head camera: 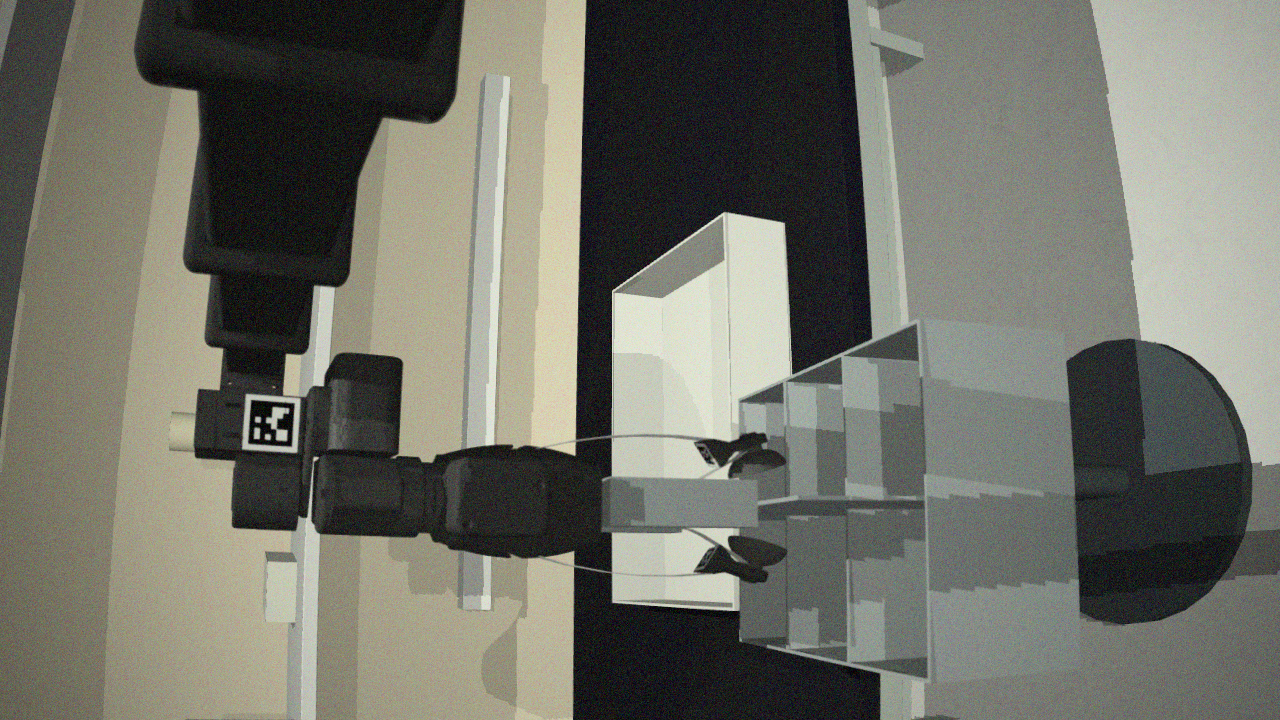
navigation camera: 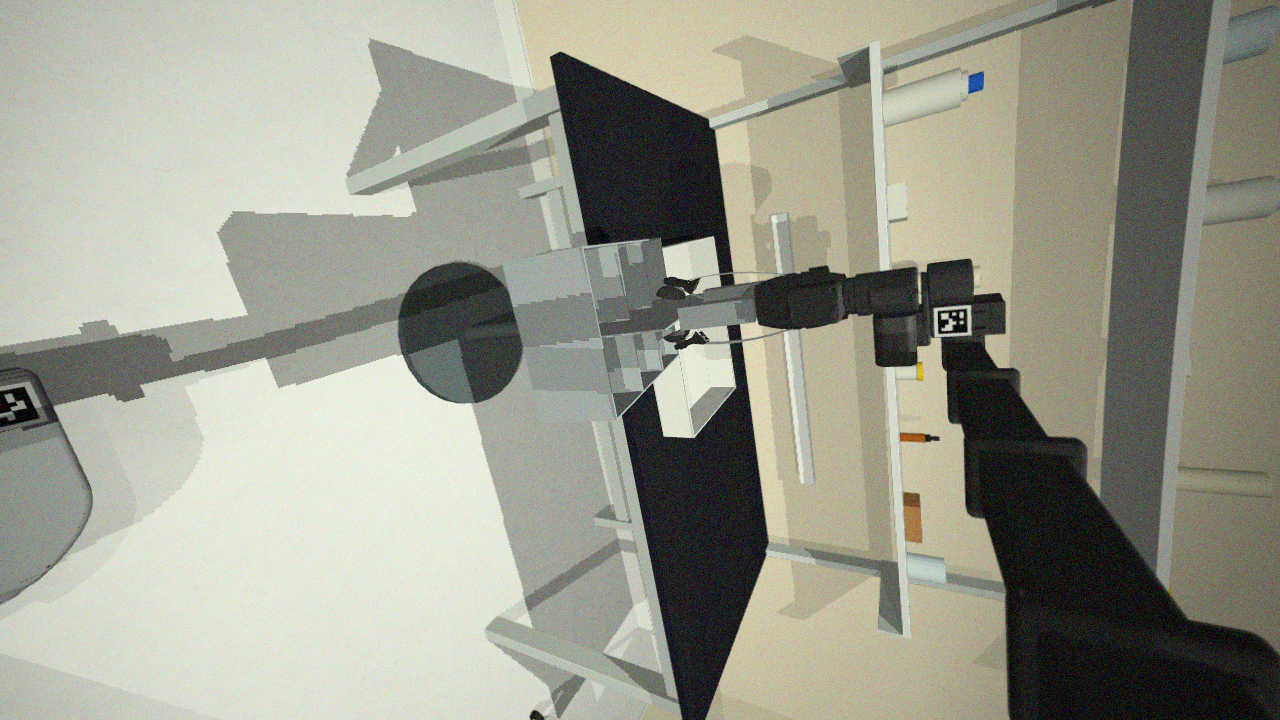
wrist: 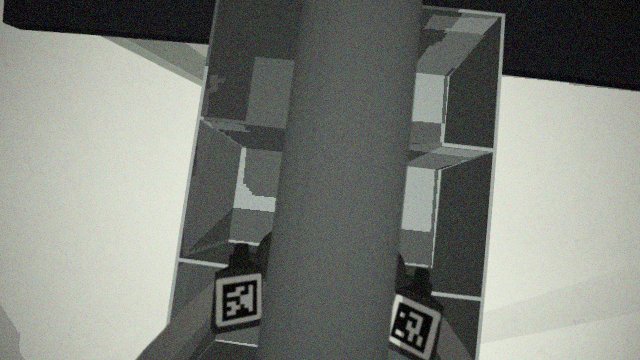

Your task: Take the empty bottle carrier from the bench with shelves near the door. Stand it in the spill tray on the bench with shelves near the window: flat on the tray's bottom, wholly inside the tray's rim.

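Places are measured from the robot's base along level axes (x right, y ahead, z up), in centimetres.
Where they show: gripper, fingertip midpoint: (head camera: 781,507) (navigation camera: 661,315).
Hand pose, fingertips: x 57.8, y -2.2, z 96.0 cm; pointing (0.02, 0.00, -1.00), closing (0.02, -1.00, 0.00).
Note:
Each offset is from my fingertips to the top centre of the thing. "*": to the spot under its first point. Level surfaces: height alone.
The grey bottle carrier @(dx +3.0, dy +0.1, dz +13.8 cm) (head camera: 998,501) (navigation camera: 563,331) (wrist: 465,215) hangs upright from my gripper (head camera: 759,503) (navigation camera: 675,315) (wrist: 330,262), which is shut on its central handle. Its compartments look empty. Most of the carrier is in front of the window bench's black top @(dz -19.8 cm) (head camera: 662,107) (navigation camera: 644,161) (wrist: 575,50); in the wrist view its far end overlaps the bench's front edge. The white spill tray @(dx +44.0, dy -10.4, dz -12.2 cm) (head camera: 759,295) (navigation camera: 675,411) lies on the bench top just beyond the carrier, partly hidden by the carrier, handle and fingers. The gap in height between carrier and tray cannot be told.
A dark round disc with a post @(* dx +29.4, dy -15.0, dz -93.0 cm) (head camera: 1190,411) (navigation camera: 447,376) is low, below the carrier. A shelf (head camera: 307,662) (navigation camera: 886,402) runs behind my wrist, holding a white bottle with a blue cap @(* dx +69.9, dy +31.1, dz +33.9 cm) (navigation camera: 926,96) and a brown box @(* dx +74.9, dy -73.0, dz +27.7 cm) (navigation camera: 911,517). A grey bar @(* dx +90.4, dy -25.0, dz -2.5 cm) (head camera: 483,358) (navigation camera: 792,358) is on the wall.

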